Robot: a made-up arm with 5 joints.
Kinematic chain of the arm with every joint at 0, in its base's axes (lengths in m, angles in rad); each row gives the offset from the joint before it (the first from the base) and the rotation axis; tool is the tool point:
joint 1: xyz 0 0 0.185 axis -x
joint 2: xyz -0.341 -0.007 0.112 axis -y
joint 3: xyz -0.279 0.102 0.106 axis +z
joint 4: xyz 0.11 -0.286 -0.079 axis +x
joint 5: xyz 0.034 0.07 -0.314 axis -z
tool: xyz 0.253 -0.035 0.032
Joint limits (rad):
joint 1: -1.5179..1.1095
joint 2: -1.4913..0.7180
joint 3: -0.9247..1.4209
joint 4: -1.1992..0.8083
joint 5: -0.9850..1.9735
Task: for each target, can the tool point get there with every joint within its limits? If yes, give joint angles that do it. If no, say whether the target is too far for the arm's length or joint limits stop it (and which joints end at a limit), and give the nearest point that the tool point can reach.
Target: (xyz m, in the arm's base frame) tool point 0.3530 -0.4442 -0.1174
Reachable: no: joint limits stop it (at a limit: joint 1, joint 2, joint 4) | nearest point -0.0129 -0.2541 0.0373 | short by 0.440 m
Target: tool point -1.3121 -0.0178 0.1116
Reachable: no: joint limits stop it (at a limit: joint 3, joint 4, joint 5) | nearest point -1.0922 -0.0660 -0.0870 | short by 0.300 m
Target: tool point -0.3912 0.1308 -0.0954
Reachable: yes | joints 0.7426 -0.6183 0.7736 0.3128 -0.1775
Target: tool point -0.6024 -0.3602 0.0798
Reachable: yes | joints -0.1713 -0.4780 -0.6430 0.0761 0.3047
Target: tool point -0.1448 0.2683 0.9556
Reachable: no: joint limits stop it (at a limit: joint 2, joint 4) | nearest point -0.2839 0.2616 0.9363 | short by 0.141 m
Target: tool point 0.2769 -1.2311 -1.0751
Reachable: no: too far | nearest point -0.3047 -0.7161 -0.2655 | short by 1.122 m
